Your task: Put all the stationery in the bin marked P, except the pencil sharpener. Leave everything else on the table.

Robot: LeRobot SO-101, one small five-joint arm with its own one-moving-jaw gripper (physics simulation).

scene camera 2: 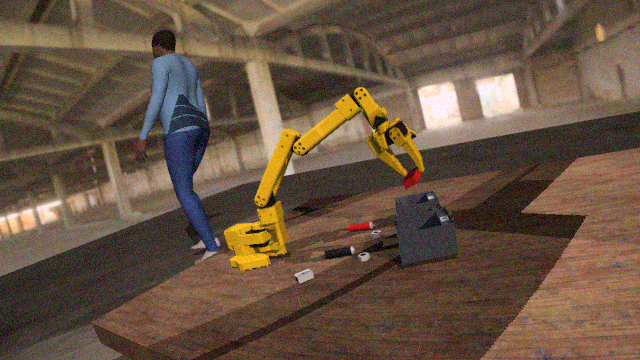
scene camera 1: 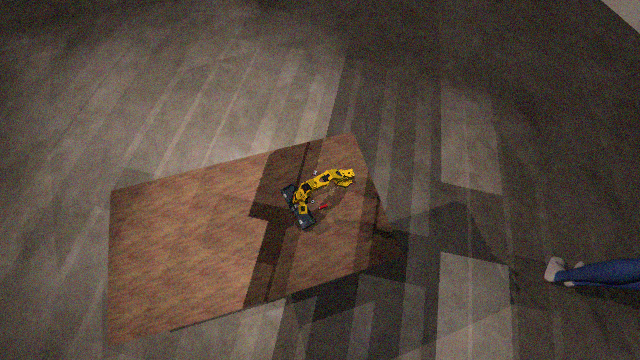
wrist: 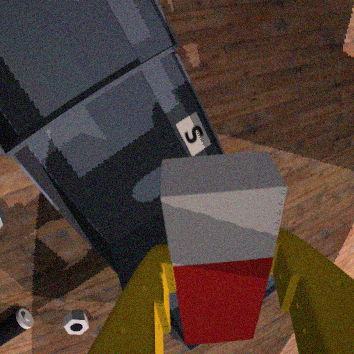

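Seen in the pictures: hand at its tool point: [scene camera 2: 408, 175] [scene camera 1: 298, 203] [wrist: 173, 261]; arm's base at its link origin: [scene camera 2: 267, 258] [scene camera 1: 340, 179].
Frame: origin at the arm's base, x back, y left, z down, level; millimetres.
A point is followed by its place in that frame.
Note:
My gripper [scene camera 2: 413, 172] @[z -102, x -273, y 99 mm] [wrist: 224, 287] is shut on a red and white block, an eraser [scene camera 2: 412, 178] @[z -104, x -289, y 56 mm] [wrist: 222, 300] @[z -108, x -282, y 85 mm], and holds it above the dark grey bins. The row of bins [scene camera 2: 427, 240] @[z -29, x -315, y -28 mm] [scene camera 1: 306, 221] @[z -7, x -259, y 186 mm] stands on the table. In the wrist view, the compartment marked S [wrist: 193, 134] @[z -28, x -313, y 102 mm] lies beyond and left of the eraser, and another compartment [wrist: 65, 55] @[z -7, x -265, y 154 mm] shows at the upper left, its label out of view. No label P shows. The eraser and jaws hide part of the bins. A small white and grey block, probably the pencil sharpener [scene camera 2: 304, 275] @[z -10, x -139, y -86 mm] [scene camera 1: 315, 172] @[z -9, x -130, y -81 mm], lies near the arm's base.
A red battery [scene camera 2: 360, 226] @[z -10, x -149, y 126 mm] [scene camera 1: 323, 206] @[z -13, x -145, y 132 mm] and a black battery [scene camera 2: 340, 252] @[z -9, x -161, y -2 mm] [wrist: 14, 322] @[z -12, x -173, y 14 mm] lie on the table [scene camera 2: 450, 310] @[z 0, x -360, y -160 mm]. One hex nut [scene camera 2: 363, 256] @[z -8, x -209, y -20 mm] [wrist: 76, 324] @[z -9, x -208, y -11 mm] lies beside the black battery; another nut [scene camera 2: 376, 233] @[z -8, x -198, y 80 mm] lies near the red one. A person [scene camera 2: 182, 115] stands behind the table.

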